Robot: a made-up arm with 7 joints.
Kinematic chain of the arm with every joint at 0, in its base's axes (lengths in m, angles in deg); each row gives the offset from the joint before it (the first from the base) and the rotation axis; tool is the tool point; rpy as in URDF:
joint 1: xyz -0.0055 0.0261 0.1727 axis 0 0.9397 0.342
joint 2: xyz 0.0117 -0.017 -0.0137 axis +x
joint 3: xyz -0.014 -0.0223 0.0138 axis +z
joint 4: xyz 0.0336 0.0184 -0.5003 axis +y
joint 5: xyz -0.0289 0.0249 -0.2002 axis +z
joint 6: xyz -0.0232 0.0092 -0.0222 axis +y
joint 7: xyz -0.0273 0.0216 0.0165 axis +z
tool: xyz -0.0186 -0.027 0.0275 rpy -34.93 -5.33 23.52
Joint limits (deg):
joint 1: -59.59..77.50
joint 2: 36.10..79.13
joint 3: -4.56..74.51
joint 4: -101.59..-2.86
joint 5: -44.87..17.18
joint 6: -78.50..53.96
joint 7: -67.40..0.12
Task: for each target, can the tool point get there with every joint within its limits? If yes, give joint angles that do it. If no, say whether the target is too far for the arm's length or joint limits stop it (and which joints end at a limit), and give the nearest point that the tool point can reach.
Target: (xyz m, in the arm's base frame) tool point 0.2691 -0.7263 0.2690
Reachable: no: joint limits stop it (at a limit: joint 1, joint 2, joint 3, joint 4, joint 5, joint 6, joint 7) | nearest point 0.6038 0.1269 0.2065 | short by 0.919 m
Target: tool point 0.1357 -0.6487 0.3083
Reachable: no: joint limits stop it (at a limit: joint 1, joint 2, joint 3, joint 4, joint 5, joint 6, joint 7) | nearest point 0.6038 0.1269 0.2065 | short by 0.912 m
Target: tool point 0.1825 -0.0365 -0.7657
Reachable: no: too far | nearest point 0.1489 0.3498 -0.4614 | short by 0.493 m
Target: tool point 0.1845 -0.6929 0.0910
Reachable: no: joint limits stop it (at a limit: joint 1, joint 2, joint 3, joint 4, joint 5, joint 6, joint 7) | nearest point 0.5126 0.1653 0.1454 | short by 0.920 m
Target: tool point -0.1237 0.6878 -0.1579
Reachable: yes | joints 5.85 66.40 61.86 -11.45 2.65 -62.38 -22.01
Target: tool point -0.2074 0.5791 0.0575
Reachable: yes | joints 35.17 56.44 64.51 -85.27 -33.45 7.64 -7.64
